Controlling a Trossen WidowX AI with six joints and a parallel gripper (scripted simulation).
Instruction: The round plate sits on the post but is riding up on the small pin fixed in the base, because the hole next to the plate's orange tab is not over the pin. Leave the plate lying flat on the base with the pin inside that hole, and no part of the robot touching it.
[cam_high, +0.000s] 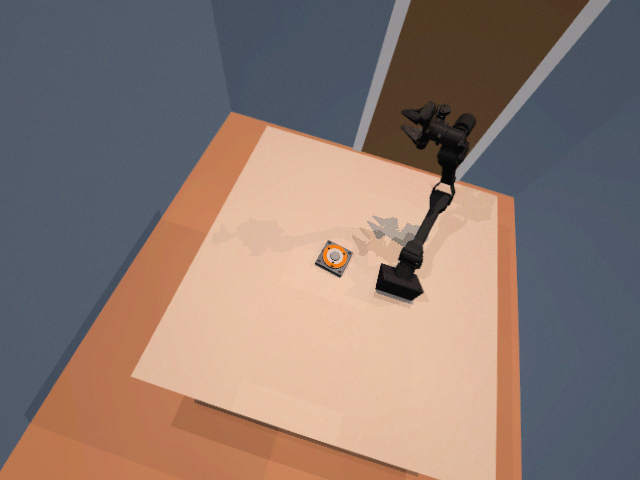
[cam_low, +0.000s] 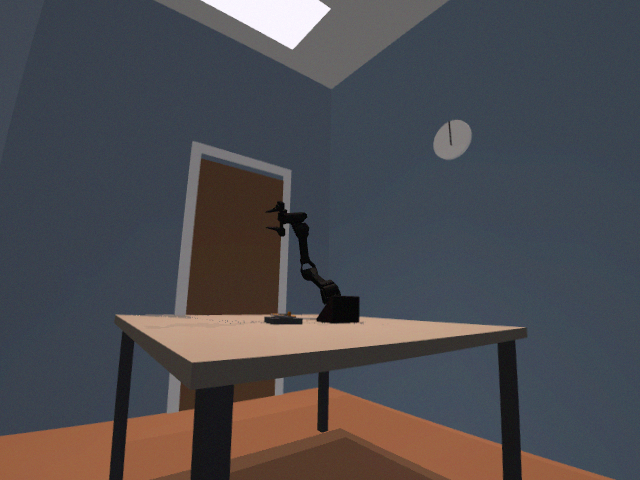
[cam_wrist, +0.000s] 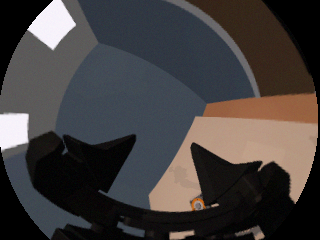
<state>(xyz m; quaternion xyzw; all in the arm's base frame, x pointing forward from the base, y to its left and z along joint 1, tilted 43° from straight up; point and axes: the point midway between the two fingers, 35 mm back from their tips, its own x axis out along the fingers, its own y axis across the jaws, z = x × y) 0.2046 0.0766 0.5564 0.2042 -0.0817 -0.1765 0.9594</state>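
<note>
Right now my gripper tip is 7 cm short of the plate, 35 cm to the right of it and 48 cm above it. From my gripper tip the other things lie so: base 7 cm ahead, 33 cm to the left, 49 cm below.
</note>
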